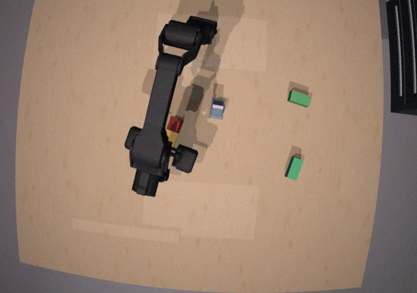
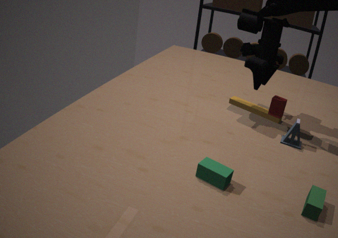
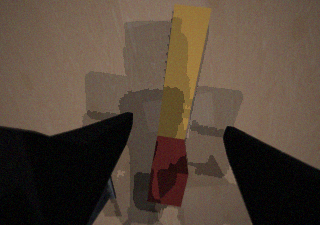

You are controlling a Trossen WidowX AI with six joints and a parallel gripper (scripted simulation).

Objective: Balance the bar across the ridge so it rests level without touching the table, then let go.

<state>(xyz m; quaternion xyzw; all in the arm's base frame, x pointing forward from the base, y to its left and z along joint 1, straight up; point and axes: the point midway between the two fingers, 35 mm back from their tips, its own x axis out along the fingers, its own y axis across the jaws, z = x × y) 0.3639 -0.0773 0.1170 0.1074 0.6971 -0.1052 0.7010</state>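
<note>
Now: gripper tip 13 cm past the ridge, 14 cm to the right of it and 2 cm above it.
</note>
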